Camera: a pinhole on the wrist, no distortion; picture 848 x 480 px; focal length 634.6 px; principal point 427.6 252.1 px. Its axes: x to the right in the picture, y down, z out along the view. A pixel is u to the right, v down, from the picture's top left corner.
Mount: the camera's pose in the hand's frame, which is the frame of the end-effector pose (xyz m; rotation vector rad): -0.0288 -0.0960 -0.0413 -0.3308 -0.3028 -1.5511
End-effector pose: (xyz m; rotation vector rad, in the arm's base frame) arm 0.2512 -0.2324 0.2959 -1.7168 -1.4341 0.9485
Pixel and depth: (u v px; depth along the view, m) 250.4 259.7 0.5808
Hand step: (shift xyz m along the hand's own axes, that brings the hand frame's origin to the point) -0.0113 0.2812 0.4289
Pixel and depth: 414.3 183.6 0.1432
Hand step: -0.0417 -0.0369 0.0894
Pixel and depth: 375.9 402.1 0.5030
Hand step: 0.0992 0.1384 0.4031
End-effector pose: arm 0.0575 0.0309 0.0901 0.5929 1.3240 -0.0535
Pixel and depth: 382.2 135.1 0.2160
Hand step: -0.0647 0.0033 0.1519
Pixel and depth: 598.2 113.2 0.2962
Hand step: -0.0883 -0.0524 0.2634
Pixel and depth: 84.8 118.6 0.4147
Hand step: -0.1085 0.2735 0.2535
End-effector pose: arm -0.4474 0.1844 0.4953 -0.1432 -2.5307 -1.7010
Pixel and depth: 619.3 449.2 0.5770
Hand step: 0.1608 -0.0310 0.5547
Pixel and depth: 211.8 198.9 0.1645
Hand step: -0.0396 0.0201 0.0882
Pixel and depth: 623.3 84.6 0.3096
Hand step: -0.1049 -0.0616 0.2822
